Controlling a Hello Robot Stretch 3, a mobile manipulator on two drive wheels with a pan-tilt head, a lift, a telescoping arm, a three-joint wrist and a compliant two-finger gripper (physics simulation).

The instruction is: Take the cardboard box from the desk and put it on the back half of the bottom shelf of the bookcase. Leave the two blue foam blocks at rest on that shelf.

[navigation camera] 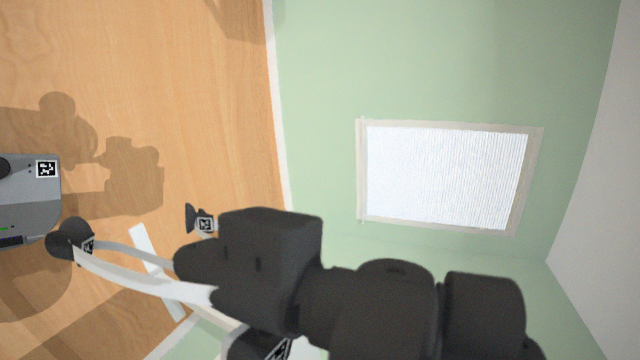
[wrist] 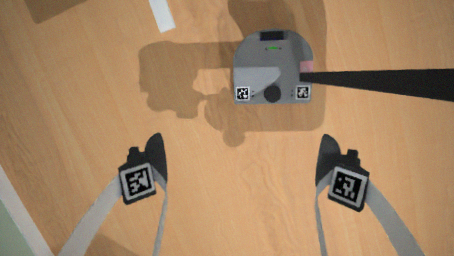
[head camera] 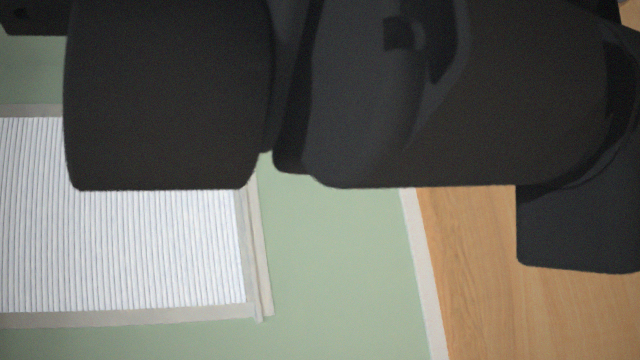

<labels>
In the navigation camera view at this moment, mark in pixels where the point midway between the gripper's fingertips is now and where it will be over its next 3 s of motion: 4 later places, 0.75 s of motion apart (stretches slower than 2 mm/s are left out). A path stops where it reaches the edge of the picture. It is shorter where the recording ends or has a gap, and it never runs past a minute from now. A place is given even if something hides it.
My gripper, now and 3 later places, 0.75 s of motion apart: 134,222; 137,250; 145,304; 151,339
</labels>
